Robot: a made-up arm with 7 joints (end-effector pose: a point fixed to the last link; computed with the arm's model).
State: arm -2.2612 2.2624 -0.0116 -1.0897 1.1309 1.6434 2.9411
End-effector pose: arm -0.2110 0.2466 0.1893 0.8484 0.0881 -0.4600 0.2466
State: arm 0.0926 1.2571 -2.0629 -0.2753 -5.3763 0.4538 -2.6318
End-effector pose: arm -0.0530 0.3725 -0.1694 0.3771 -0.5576 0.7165 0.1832
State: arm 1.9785 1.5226 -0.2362 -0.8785 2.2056 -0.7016 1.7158
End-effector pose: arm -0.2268 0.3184 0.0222 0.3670 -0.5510 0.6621 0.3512
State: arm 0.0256 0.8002 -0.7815 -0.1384 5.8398 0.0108 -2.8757
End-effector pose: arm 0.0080 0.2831 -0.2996 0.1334 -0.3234 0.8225 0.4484
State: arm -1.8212 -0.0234 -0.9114 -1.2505 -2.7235 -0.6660 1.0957
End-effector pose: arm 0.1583 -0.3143 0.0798 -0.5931 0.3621 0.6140 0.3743
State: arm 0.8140 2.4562 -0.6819 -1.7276 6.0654 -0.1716 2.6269
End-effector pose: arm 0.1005 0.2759 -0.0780 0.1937 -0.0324 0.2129 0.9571
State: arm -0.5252 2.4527 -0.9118 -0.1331 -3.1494 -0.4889 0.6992
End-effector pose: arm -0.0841 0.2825 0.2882 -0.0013 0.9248 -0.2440 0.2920
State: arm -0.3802 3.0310 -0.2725 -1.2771 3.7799 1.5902 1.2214
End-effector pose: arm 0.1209 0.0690 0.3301 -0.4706 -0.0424 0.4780 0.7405
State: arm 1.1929 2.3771 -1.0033 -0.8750 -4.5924 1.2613 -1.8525
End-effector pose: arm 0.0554 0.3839 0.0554 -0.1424 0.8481 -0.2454 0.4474
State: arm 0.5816 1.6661 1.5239 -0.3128 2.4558 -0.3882 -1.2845
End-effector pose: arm -0.0197 0.3978 0.1071 0.4686 -0.6438 0.5804 0.1704
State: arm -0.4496 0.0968 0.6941 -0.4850 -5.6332 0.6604 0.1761
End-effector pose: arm 0.2440 0.0776 -0.3195 -0.2827 -0.1410 0.5369 0.7823
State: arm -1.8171 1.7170 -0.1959 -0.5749 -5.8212 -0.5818 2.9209
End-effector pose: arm 0.0695 0.3060 0.2588 0.8184 0.5626 0.0516 0.1047
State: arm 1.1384 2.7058 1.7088 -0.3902 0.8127 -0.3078 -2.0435
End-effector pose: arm 0.3059 0.1621 0.2223 0.9165 -0.0607 -0.3954 0.0054
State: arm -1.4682 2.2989 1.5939 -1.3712 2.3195 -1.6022 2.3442
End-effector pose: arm -0.3120 0.1340 0.0772 0.2449 -0.4688 0.8070 0.2626
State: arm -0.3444 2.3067 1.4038 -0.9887 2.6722 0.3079 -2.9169
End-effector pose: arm -0.0716 0.1208 0.3572 -0.7848 0.5839 0.1038 0.1799
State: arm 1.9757 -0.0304 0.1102 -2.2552 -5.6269 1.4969 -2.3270
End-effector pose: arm -0.1472 0.0538 -0.1564 -0.4058 0.0724 -0.5365 0.7364
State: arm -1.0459 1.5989 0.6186 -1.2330 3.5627 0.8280 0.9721
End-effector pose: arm 0.0630 0.2342 0.2696 -0.9399 0.0342 -0.2355 0.2448
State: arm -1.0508 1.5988 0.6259 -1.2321 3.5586 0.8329 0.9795
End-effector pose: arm 0.0606 0.2347 0.2698 -0.9381 0.0354 -0.2408 0.2465
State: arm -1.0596 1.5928 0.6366 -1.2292 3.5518 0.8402 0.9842
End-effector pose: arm 0.0587 0.2363 0.2692 -0.9360 0.0360 -0.2496 0.2457
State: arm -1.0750 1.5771 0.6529 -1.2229 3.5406 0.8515 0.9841
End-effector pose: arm 0.0574 0.2397 0.2673 -0.9333 0.0355 -0.2642 0.2405
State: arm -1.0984 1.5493 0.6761 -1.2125 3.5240 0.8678 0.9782
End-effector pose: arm 0.0573 0.2451 0.2638 -0.9299 0.0336 -0.2855 0.2294
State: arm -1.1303 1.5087 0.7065 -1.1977 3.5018 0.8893 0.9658
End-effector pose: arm 0.0591 0.2525 0.2584 -0.9254 0.0304 -0.3131 0.2116
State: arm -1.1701 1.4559 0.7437 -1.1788 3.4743 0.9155 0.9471
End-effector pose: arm 0.0636 0.2612 0.2510 -0.9195 0.0262 -0.3451 0.1865
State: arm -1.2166 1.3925 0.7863 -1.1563 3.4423 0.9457 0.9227
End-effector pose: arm 0.0717 0.2702 0.2421 -0.9121 0.0215 -0.3792 0.1542
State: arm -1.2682 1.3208 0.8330 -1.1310 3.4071 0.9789 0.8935
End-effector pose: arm 0.0838 0.2785 0.2322 -0.9034 0.0171 -0.4126 0.1157
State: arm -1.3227 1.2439 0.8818 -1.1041 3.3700 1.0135 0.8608
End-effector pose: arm 0.0997 0.2846 0.2221 -0.8936 0.0137 -0.4427 0.0726
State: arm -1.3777 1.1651 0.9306 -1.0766 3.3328 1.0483 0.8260
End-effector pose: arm 0.1187 0.2876 0.2126 -0.8835 0.0120 -0.4675 0.0272
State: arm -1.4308 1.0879 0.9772 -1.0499 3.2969 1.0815 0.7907
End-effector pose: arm 0.1396 0.2870 0.2045 0.8737 -0.0120 0.4859 0.0177
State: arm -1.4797 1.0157 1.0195 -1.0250 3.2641 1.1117 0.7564
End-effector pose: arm 0.1605 0.2831 0.1982 0.8650 -0.0139 0.4980 0.0596
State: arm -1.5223 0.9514 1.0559 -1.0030 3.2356 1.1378 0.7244
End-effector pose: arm 0.1799 0.2768 0.1937 0.8579 -0.0168 0.5044 0.0964
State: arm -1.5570 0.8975 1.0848 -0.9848 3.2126 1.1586 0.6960
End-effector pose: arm 0.1965 0.2694 0.1907 0.8526 -0.0201 0.5066 0.1267
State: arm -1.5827 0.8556 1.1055 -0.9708 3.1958 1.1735 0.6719
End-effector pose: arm 0.2095 0.2623 0.1889 0.8493 -0.0230 0.5057 0.1499
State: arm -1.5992 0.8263 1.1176 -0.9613 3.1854 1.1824 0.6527
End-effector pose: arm 0.2187 0.2565 0.1879 0.8477 -0.0250 0.5032 0.1658
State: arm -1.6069 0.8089 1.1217 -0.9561 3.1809 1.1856 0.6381
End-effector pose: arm 0.2242 0.2526 0.1874 0.8479 -0.0257 0.4997 0.1752
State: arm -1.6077 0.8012 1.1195 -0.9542 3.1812 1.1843 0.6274
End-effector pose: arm 0.2269 0.2505 0.1872 0.8492 -0.0252 0.4959 0.1796
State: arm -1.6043 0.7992 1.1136 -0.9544 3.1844 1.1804 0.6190
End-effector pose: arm 0.2280 0.2496 0.1872 0.8512 -0.0240 0.4920 0.1810
